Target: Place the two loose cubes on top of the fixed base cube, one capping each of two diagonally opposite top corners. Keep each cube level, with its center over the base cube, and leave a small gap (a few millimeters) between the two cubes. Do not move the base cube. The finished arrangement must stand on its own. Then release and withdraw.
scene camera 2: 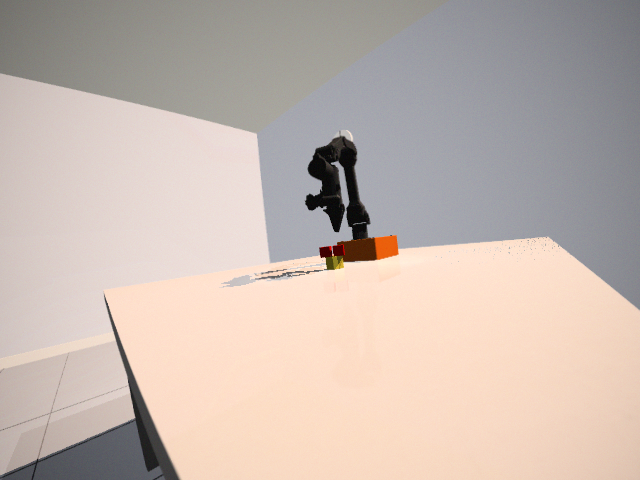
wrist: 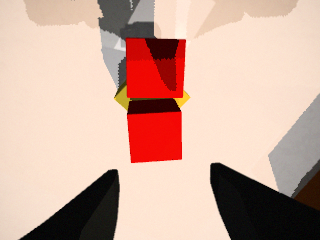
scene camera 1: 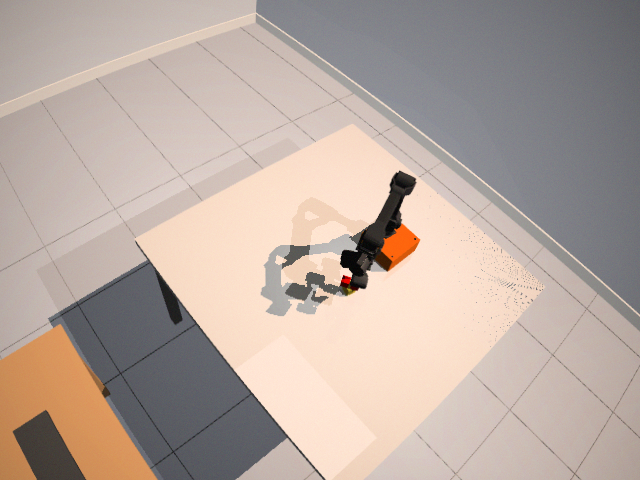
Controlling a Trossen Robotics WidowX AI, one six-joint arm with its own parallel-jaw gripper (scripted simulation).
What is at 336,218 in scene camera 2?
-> My gripper.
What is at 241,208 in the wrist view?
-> My gripper.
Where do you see a red cube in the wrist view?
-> At 155,68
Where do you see a red cube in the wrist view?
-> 154,126
